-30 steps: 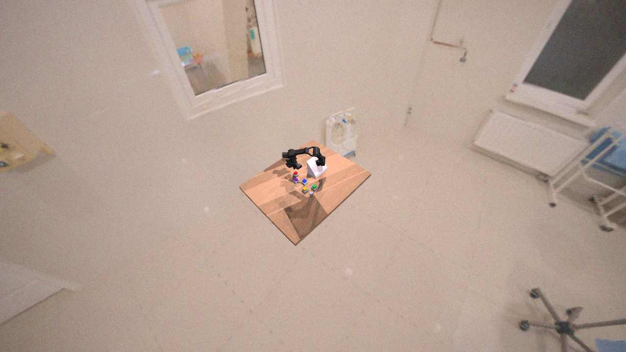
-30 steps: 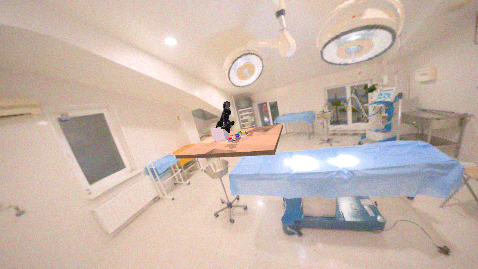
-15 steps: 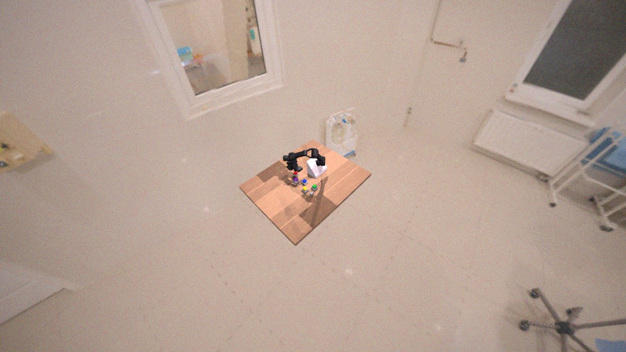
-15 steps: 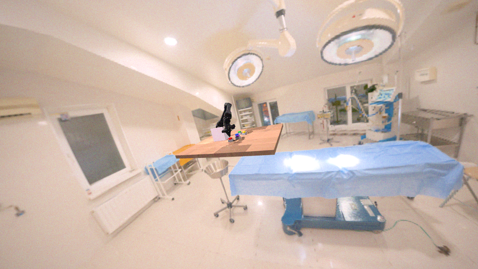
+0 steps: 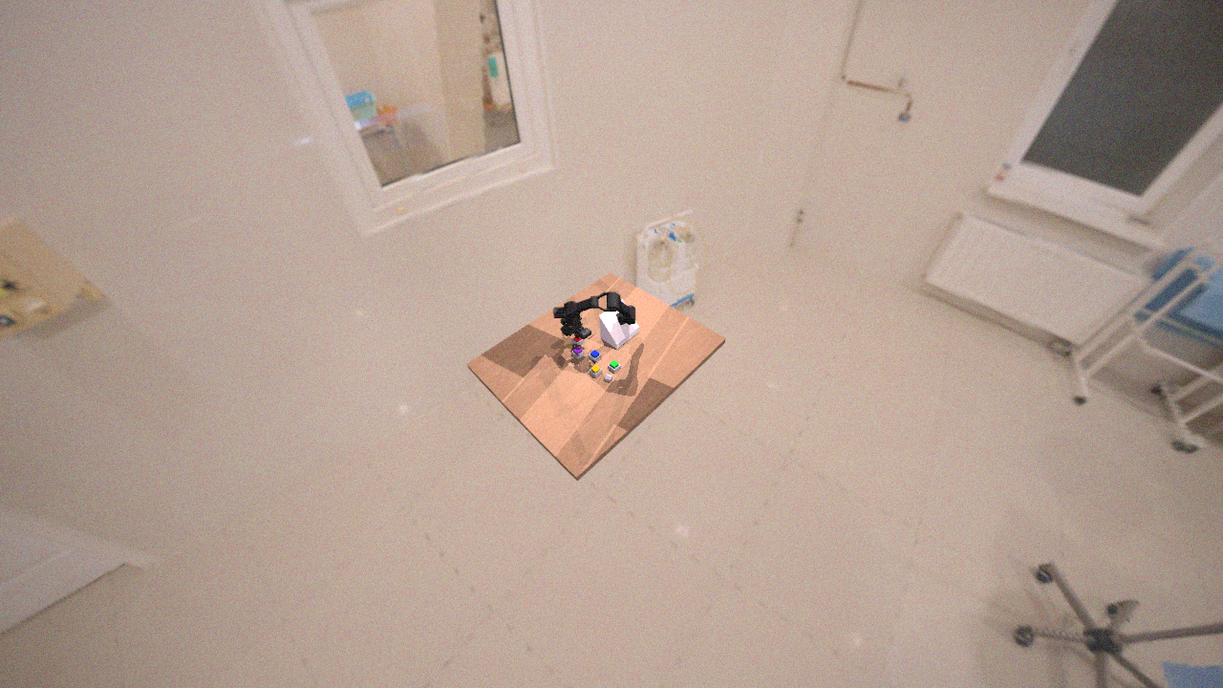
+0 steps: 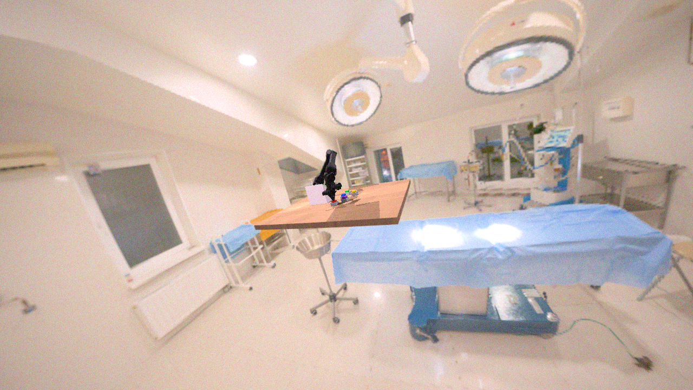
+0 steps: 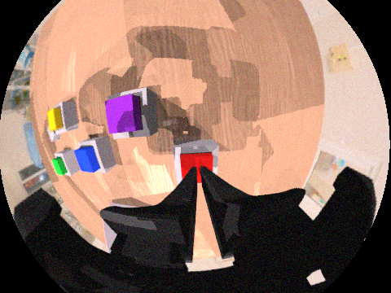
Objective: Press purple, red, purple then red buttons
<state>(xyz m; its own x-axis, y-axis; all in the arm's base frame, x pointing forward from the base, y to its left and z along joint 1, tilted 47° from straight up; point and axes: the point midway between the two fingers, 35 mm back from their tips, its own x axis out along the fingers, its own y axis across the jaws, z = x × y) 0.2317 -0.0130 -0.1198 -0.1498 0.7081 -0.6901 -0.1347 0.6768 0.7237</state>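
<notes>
My gripper tip is now 10 mm above the red button. From my gripper tip the other things lie so: blue button (150 mm to the left, 10 mm behind); yellow button (240 mm to the left, 50 mm ahead); purple button (80 mm to the left, 50 mm ahead).
</notes>
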